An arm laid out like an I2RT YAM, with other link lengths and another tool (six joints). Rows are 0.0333 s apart.
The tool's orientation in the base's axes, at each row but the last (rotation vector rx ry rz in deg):
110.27 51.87 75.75
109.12 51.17 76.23
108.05 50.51 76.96
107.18 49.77 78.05
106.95 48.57 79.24
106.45 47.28 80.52
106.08 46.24 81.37
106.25 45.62 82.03
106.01 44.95 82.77
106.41 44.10 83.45
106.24 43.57 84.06
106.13 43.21 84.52
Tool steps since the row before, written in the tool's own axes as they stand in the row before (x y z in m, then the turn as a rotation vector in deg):
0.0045 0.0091 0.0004 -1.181 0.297 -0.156
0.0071 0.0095 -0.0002 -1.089 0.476 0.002
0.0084 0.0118 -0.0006 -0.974 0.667 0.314
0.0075 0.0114 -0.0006 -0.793 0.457 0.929
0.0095 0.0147 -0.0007 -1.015 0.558 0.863
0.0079 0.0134 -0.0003 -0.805 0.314 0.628
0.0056 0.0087 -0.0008 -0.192 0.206 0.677
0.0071 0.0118 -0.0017 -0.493 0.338 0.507
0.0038 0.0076 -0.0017 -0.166 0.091 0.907
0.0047 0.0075 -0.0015 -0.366 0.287 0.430
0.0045 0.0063 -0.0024 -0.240 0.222 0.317
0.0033 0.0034 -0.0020 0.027 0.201 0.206
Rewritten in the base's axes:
0.0033 -0.0015 0.0095 -0.401 -1.114 -0.325
0.0032 0.0005 0.0114 -0.197 -1.159 -0.178
0.0033 0.0003 0.0141 0.159 -1.210 -0.044
0.0027 -0.0002 0.0134 0.766 -1.021 -0.269
0.0032 -0.0007 0.0172 0.662 -1.250 -0.292
0.0027 -0.0015 0.0152 0.458 -0.909 -0.324
0.0011 -0.0006 0.0103 0.632 -0.364 -0.074
0.0007 -0.0013 0.0138 0.411 -0.658 -0.110
-0.0004 -0.0014 0.0085 0.855 -0.305 -0.186
0.0000 -0.0008 0.0089 0.358 -0.518 -0.068
-0.0011 -0.0001 0.0080 0.271 -0.365 -0.024
-0.0011 0.0007 0.0050 0.216 -0.133 0.140

